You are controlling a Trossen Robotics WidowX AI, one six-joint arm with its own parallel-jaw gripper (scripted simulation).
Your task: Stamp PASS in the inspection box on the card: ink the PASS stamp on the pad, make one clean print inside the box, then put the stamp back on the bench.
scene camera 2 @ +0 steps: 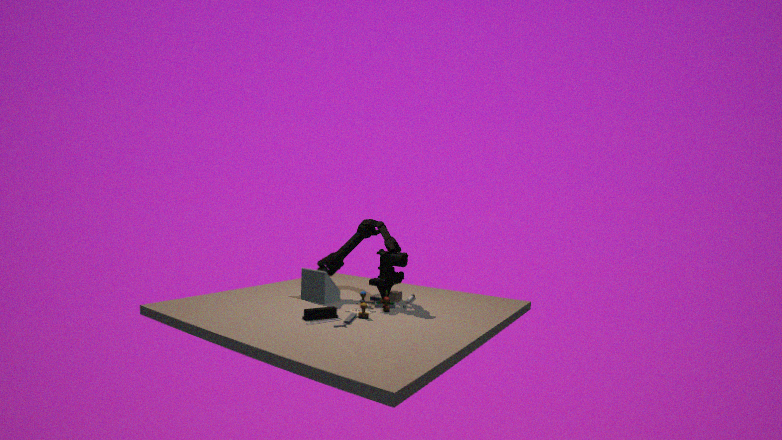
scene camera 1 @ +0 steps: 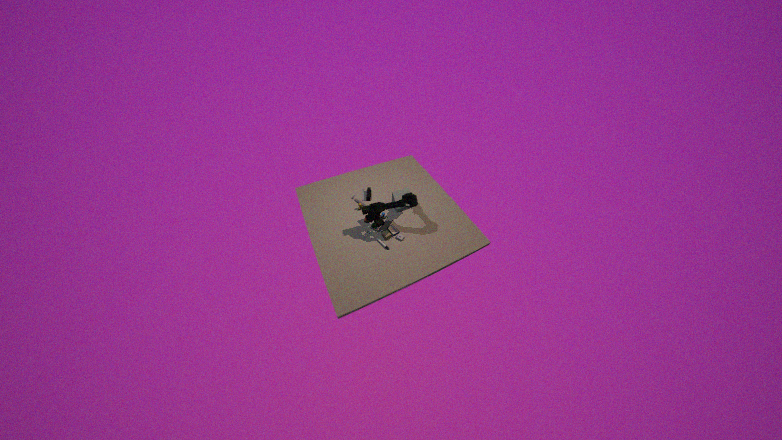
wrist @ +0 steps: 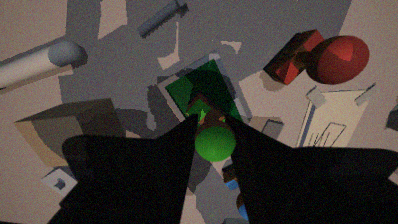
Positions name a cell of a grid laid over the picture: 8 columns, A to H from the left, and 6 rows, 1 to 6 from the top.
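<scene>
Tan block (wrist: A4). Green ink pad (wrist: E2). White card (wrist: G4). My gripper (wrist: E4).
</scene>
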